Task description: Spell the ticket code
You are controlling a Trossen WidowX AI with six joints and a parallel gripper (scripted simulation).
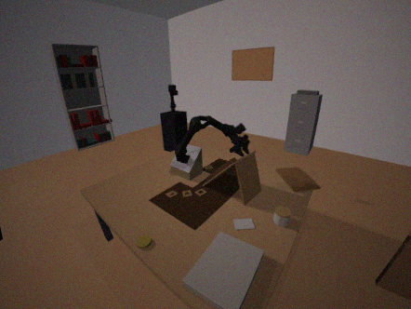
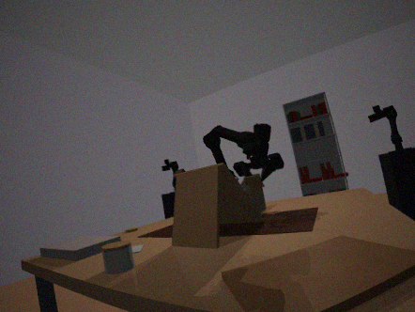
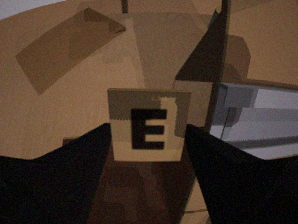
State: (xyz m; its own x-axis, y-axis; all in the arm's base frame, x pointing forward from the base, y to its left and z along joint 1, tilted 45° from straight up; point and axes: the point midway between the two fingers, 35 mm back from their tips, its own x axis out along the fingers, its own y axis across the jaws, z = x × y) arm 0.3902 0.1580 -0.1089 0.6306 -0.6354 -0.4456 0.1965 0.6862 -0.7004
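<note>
Right now the tile marked t is 200 mm to the right of my gripper tip and 40 mm behind it. From my gripper tip the other things lie so: tile marked e: right at my gripper tip; then dark mat: 210 mm behind, 200 mm to the right, 170 mm below; then white ticket: 150 mm to the right, 90 mm behind, 70 mm below.
</note>
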